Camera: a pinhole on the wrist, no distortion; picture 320 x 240 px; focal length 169.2 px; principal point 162.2 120.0 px. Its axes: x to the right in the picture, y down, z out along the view. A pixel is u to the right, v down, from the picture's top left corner.
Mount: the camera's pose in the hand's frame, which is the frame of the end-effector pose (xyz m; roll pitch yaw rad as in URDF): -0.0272 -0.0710 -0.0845 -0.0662 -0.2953 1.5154
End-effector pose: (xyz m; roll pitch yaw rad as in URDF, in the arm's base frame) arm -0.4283 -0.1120 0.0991 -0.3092 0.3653 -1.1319
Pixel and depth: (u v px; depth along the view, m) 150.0 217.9 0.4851
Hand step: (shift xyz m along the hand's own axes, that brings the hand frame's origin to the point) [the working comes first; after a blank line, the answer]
In the camera's frame: -0.0350 0.2807 0.4851

-0.3482 -0.2224 0.3506
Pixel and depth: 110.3 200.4 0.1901
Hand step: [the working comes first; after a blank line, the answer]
In the camera's frame: -0.0583 0.0903 0.1901

-0.1358 -0.1744 0.0743
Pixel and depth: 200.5 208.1 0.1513
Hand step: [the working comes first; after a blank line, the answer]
In the camera's frame: 0.0342 0.0788 0.1513

-0.1162 -0.0757 0.0649
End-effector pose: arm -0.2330 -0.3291 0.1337 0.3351 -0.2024 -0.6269
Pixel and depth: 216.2 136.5 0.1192
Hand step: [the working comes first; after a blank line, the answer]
In the camera's frame: 0.0380 0.0116 0.1192

-0.0465 -0.0679 0.0396
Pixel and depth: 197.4 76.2 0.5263
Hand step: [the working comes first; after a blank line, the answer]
In the camera's frame: 0.1095 -0.1362 0.5263

0.0710 -0.1272 0.4584
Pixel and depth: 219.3 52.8 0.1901
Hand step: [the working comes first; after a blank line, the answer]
In the camera's frame: 0.0642 -0.0755 0.1901

0.0357 -0.0698 0.1204
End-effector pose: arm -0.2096 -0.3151 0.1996 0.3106 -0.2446 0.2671
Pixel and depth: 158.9 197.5 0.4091
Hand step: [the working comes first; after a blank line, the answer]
In the camera's frame: -0.0080 0.1874 0.4091

-0.2477 -0.1818 0.2919
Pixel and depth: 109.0 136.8 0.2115
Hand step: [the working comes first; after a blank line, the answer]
In the camera's frame: -0.0665 0.0210 0.2115

-0.0690 -0.1935 0.0967
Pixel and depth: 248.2 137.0 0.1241
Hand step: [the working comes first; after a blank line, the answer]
In the camera's frame: 0.0631 0.0125 0.1241

-0.0465 -0.0453 0.0515
